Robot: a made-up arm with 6 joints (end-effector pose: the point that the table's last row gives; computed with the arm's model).
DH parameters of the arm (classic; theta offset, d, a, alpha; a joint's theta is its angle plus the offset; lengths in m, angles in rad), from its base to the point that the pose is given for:
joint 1: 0 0.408 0 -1.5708
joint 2: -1.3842 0 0.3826 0
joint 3: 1.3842 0 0.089 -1.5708
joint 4: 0 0.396 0 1.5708
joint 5: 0 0 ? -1.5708
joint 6: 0 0.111 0 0
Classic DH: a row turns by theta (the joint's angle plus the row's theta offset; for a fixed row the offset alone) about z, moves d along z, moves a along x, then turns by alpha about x.
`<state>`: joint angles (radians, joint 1 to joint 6).
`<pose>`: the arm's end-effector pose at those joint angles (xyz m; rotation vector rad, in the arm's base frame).
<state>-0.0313 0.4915 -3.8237 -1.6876 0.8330 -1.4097</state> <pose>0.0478 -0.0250 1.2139 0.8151 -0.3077 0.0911</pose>
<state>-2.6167 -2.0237 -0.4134 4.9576 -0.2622 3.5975</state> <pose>0.1816 -0.0213 0.7489 -0.4766 -0.8533 2.7348</pose>
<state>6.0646 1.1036 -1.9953 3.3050 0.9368 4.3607</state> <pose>0.8390 -0.1927 0.2783 -1.0333 1.1814 -1.7736</pose>
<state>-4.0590 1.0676 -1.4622 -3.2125 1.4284 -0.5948</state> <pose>-0.4474 0.5730 0.1391 -1.4548 0.1621 1.4011</pose>
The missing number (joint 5, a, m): 0.087
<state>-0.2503 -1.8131 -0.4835 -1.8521 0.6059 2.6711</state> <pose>-0.0349 0.0171 0.8078 -0.4001 1.1142 -2.6021</pose>
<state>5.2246 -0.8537 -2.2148 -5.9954 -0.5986 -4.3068</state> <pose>-0.2401 0.3491 1.1620 0.1444 -0.6030 -1.8904</pose>
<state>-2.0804 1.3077 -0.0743 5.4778 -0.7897 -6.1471</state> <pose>0.0619 -0.0964 0.1252 -1.5161 1.8362 -0.4145</pose>
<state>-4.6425 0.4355 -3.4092 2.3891 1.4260 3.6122</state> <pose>-0.0767 0.1434 1.2368 1.4368 0.1986 -1.4192</pose>
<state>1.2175 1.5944 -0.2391 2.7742 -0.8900 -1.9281</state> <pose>0.0392 -0.0400 0.2846 0.9077 0.3808 -0.7415</pose>
